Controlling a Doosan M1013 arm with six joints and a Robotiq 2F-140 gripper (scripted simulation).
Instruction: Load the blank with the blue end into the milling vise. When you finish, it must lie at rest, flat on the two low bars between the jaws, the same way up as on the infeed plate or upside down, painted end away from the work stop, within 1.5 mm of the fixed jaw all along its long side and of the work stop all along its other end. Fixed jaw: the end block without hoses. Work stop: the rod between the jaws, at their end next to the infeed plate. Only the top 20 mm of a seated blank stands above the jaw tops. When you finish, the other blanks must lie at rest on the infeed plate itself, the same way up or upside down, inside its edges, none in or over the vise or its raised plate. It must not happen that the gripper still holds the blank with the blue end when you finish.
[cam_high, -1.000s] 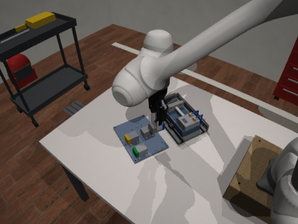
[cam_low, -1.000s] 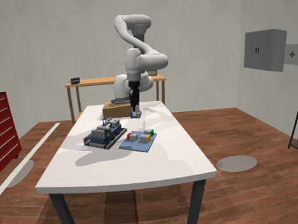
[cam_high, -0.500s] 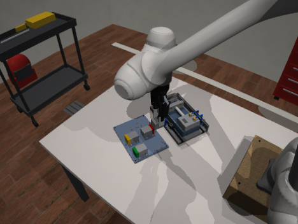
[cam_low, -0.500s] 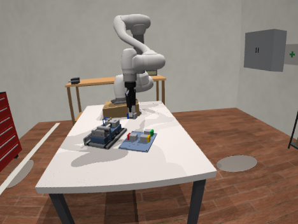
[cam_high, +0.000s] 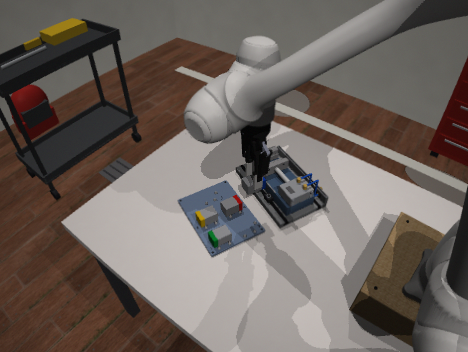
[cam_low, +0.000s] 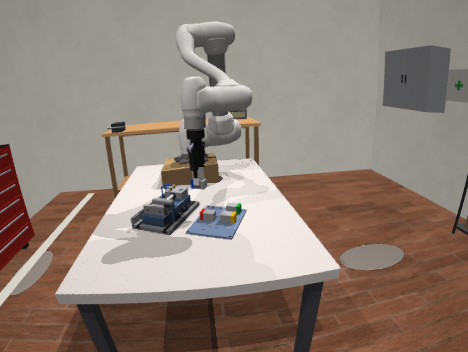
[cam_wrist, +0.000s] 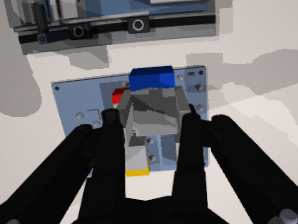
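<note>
Now: the vise 10 mm ahead of my hand, 150 mm to the right of it and 140 mm below it. Round my hand: red-ended blank (60 mm ahead, 30 mm to the left, 160 mm below); then blue-ended blank (30 mm below); then infeed plate (70 mm ahead, 80 mm to the left, 180 mm below).
</note>
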